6 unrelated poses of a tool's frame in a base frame.
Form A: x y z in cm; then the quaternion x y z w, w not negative.
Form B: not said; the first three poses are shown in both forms.
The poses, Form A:
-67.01 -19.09 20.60 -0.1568 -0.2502 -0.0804 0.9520
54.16 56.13 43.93 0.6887 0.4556 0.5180 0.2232
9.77 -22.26 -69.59 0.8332 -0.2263 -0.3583 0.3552
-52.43 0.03 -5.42 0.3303 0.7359 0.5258 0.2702
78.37 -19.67 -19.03 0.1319 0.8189 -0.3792 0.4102
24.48 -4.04 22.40 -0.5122 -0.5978 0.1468 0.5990
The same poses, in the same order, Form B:
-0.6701 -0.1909 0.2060 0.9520 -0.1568 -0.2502 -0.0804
0.5416 0.5613 0.4393 0.2232 0.6887 0.4556 0.5180
0.0977 -0.2226 -0.6959 0.3552 0.8332 -0.2263 -0.3583
-0.5243 0.0003 -0.0542 0.2702 0.3303 0.7359 0.5258
0.7837 -0.1967 -0.1903 0.4102 0.1319 0.8189 -0.3792
0.2448 -0.0404 0.2240 0.5990 -0.5122 -0.5978 0.1468

